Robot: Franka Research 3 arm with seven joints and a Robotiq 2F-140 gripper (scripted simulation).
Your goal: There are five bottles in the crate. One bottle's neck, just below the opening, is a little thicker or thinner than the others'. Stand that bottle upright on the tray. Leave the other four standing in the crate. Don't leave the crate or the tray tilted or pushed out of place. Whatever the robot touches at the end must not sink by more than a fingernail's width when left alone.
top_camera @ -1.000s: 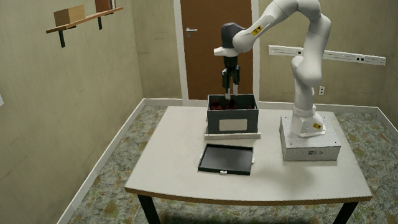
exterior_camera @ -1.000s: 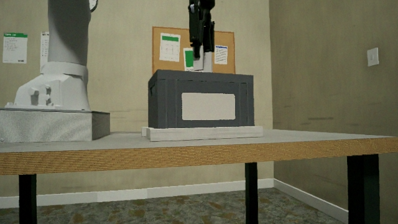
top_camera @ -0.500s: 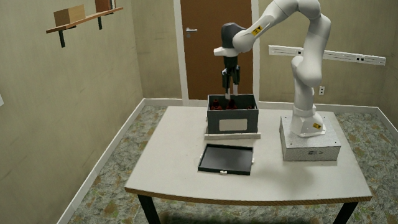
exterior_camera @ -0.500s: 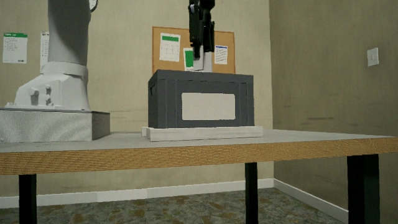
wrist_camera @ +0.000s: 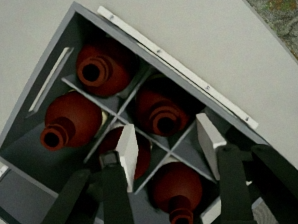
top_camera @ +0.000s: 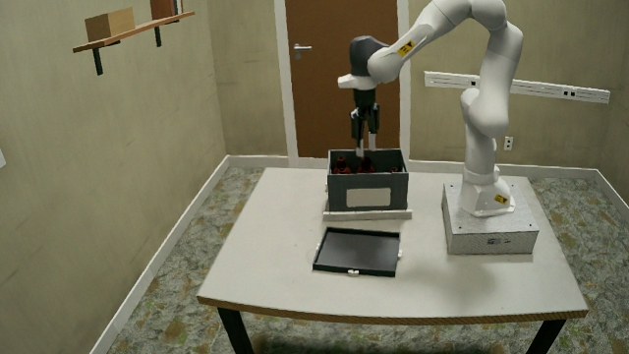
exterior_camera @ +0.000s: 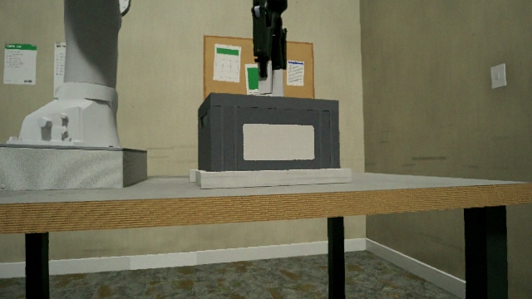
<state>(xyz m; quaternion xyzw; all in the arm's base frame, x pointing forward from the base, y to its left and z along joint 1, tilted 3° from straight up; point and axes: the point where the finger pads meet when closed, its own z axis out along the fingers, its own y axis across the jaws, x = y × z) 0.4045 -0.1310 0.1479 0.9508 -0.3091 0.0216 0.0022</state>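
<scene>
Right now the dark grey crate is 10 mm behind my hand, 40 mm to the left of it and 130 mm below it. The rest, counted from my hand: dark tray 20 mm behind, 330 mm to the left, 200 mm below.
</scene>
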